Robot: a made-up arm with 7 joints. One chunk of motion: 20 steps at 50 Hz.
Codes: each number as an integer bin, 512 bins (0 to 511) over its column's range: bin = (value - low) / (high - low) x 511, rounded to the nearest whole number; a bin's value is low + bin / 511 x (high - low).
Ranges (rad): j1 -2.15..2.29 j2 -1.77..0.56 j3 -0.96..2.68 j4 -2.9..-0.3 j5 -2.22..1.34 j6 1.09..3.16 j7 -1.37..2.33
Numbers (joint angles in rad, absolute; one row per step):
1: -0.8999 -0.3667 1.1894 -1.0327 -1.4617 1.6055 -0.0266
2: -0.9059 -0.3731 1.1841 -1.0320 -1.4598 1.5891 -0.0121
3: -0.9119 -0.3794 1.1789 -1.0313 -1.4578 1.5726 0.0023
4: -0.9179 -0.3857 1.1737 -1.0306 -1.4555 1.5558 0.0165
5: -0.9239 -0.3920 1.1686 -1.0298 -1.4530 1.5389 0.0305
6: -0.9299 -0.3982 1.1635 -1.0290 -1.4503 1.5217 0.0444
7: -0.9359 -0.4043 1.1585 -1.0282 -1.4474 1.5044 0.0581
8: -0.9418 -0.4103 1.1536 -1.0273 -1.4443 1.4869 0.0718
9: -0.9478 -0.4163 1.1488 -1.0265 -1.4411 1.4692 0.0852
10: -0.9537 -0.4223 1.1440 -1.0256 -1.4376 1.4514 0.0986
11: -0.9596 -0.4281 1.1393 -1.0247 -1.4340 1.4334 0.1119
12: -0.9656 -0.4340 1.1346 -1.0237 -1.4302 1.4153 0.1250
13: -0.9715 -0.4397 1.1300 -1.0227 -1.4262 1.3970 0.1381
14: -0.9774 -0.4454 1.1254 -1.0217 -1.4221 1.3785 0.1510
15: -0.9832 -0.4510 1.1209 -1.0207 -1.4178 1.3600 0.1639
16: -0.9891 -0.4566 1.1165 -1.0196 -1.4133 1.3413 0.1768
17: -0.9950 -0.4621 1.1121 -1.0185 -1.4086 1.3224 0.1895
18: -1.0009 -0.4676 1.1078 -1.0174 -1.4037 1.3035 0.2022
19: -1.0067 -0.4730 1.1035 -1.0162 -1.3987 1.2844 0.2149
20: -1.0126 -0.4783 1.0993 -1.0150 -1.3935 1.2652 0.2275
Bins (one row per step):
1: 144 308 302 367 109 127 186
2: 143 306 301 367 109 123 188
3: 142 305 300 367 109 119 190
4: 142 304 300 367 110 115 191
5: 141 302 299 368 110 111 193
6: 140 301 298 368 110 107 195
7: 140 300 297 368 111 102 197
8: 139 298 297 368 111 98 199
9: 138 297 296 368 112 94 201
10: 138 296 295 368 112 89 203
11: 137 294 295 369 113 85 205
12: 136 293 294 369 113 80 206
13: 136 292 293 369 114 76 208
14: 135 291 293 369 115 71 210
15: 134 289 292 369 115 67 212
16: 134 288 292 370 116 62 214
17: 133 287 291 370 116 57 215
18: 132 286 290 370 117 53 217
19: 132 284 290 370 118 48 219
20: 131 283 289 370 119 43 221

